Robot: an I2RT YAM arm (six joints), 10 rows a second.
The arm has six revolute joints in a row. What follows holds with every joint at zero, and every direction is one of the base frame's.
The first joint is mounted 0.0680 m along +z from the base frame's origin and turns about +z.
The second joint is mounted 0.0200 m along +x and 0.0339 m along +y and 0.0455 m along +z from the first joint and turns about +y.
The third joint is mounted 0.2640 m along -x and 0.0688 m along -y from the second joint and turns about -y.
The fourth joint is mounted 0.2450 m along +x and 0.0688 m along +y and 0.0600 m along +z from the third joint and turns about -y.
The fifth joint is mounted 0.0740 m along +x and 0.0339 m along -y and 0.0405 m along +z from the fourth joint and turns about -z.
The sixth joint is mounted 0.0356 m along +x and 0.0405 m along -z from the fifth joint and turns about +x.
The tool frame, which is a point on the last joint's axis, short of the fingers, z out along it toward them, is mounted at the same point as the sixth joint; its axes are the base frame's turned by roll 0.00, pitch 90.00 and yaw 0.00 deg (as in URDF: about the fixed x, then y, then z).
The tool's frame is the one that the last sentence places.
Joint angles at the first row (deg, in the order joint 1, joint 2, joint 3, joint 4, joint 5, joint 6):
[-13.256 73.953 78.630 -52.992 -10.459 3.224]
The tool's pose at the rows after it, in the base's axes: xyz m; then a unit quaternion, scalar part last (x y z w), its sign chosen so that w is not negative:
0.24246 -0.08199 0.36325 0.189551 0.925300 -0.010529 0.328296
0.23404 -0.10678 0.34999 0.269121 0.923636 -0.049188 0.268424
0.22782 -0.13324 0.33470 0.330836 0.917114 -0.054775 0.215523
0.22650 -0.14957 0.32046 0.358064 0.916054 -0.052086 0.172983
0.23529 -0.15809 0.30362 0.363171 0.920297 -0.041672 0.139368
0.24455 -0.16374 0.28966 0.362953 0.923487 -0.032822 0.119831
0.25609 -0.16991 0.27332 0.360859 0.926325 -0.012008 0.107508
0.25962 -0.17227 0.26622 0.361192 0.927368 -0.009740 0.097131
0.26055 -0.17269 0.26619 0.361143 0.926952 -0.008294 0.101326
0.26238 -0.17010 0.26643 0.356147 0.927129 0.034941 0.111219
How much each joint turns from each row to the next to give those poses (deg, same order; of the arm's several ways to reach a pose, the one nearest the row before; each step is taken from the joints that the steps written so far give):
[-5.924 0.547 0.940 -3.868 6.885 1.988]
[-5.180 1.988 0.000 -4.569 4.765 2.580]
[-5.727 2.951 -0.023 -3.037 0.546 1.398]
[-3.124 2.928 -0.022 -1.945 0.001 -0.020]
[-0.525 3.674 -0.018 -0.374 -0.459 -0.023]
[0.023 3.037 -0.003 0.614 -0.525 -0.043]
[-0.001 3.454 -0.022 1.574 -2.054 -0.109]
[-0.001 1.421 0.001 0.196 -0.001 -0.023]
[0.001 0.042 -0.001 0.479 -0.262 0.044]
[0.000 0.001 0.000 0.068 -5.114 -0.021]

